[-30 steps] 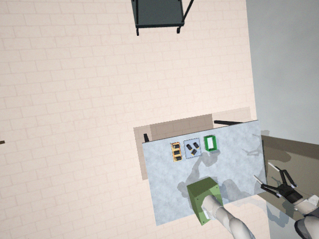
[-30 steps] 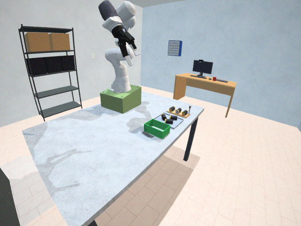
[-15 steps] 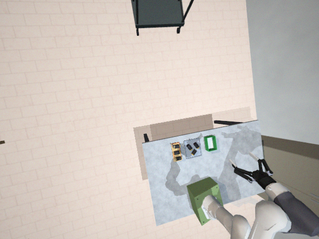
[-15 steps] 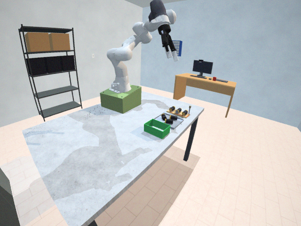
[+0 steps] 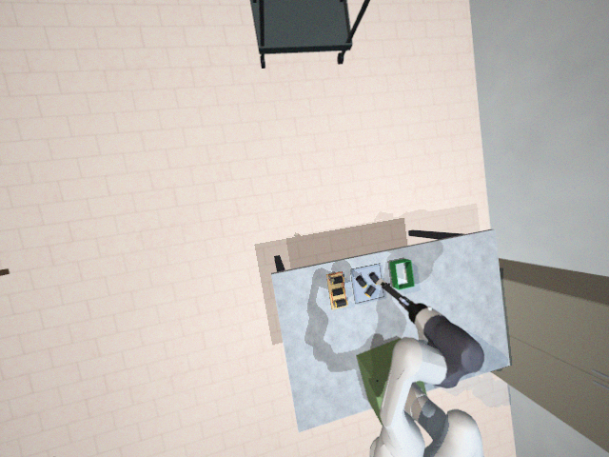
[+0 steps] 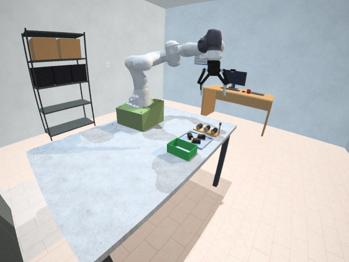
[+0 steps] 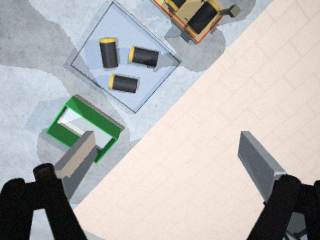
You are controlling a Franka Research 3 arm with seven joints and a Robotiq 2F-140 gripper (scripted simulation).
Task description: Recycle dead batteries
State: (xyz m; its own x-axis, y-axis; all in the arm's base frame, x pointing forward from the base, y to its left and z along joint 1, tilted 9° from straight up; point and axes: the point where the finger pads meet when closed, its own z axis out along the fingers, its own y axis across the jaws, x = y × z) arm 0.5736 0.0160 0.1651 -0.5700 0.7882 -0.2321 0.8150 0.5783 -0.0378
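The grey tray lies 33 cm below my hand, 8 cm behind it and 3 cm to the right of it. Round my hand: green recycling box: 32 cm below, 23 cm to the right, 8 cm behind; post: 29 cm below, 18 cm to the left, 4 cm ahead.
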